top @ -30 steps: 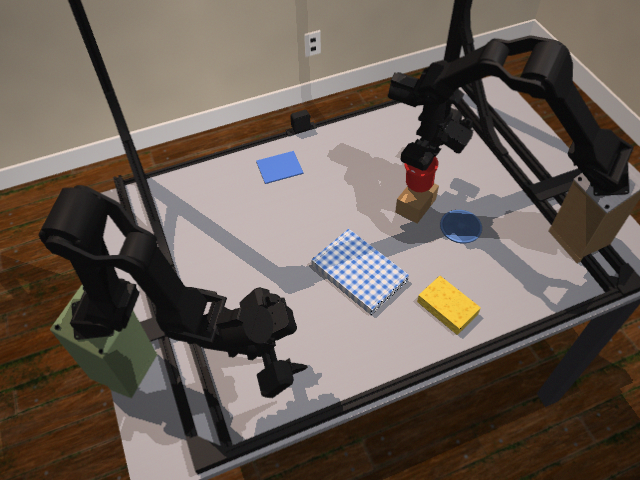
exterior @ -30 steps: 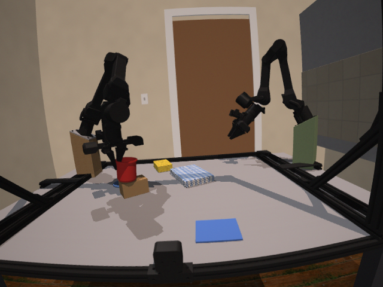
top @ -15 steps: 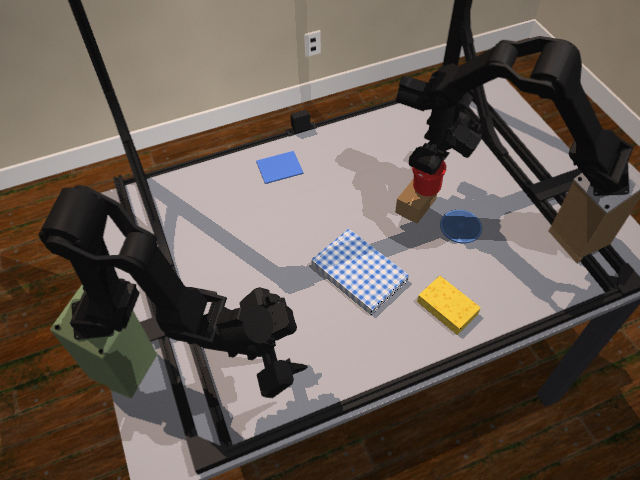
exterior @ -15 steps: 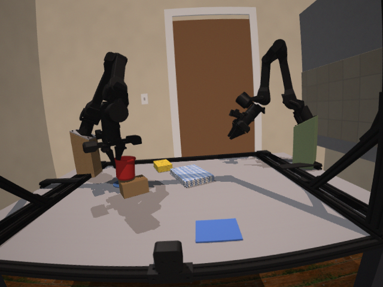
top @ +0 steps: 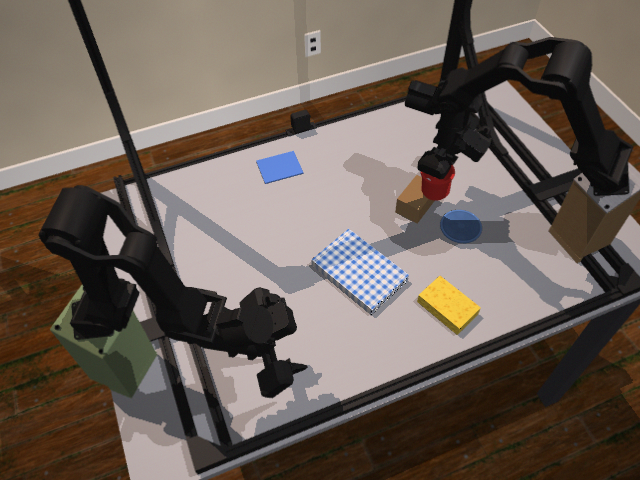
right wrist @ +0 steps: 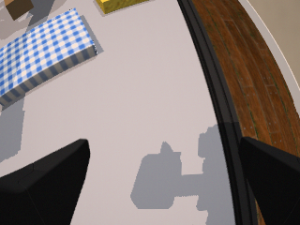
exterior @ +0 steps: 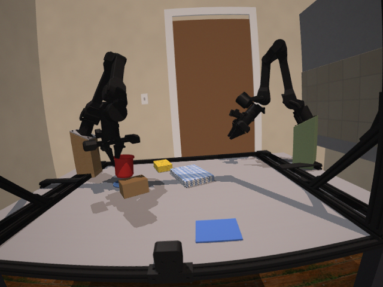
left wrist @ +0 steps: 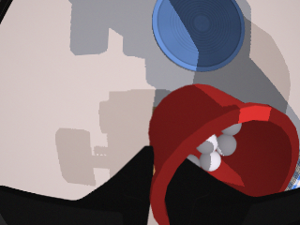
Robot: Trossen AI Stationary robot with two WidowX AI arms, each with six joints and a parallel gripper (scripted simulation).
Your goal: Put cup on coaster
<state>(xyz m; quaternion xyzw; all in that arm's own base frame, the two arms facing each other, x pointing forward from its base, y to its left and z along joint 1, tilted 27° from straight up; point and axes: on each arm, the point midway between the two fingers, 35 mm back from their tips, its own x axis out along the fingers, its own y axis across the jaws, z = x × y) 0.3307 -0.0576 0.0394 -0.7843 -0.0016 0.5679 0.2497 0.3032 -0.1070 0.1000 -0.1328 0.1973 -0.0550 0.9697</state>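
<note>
Now: left hand 4 cm above the cup, 2 cm to the left of it and 2 cm short of it. From my left hand the other things lie so: brown box 11 cm below, 6 cm to the right; flat blue coaster 33 cm to the right, 22 cm behind, 13 cm below.
</note>
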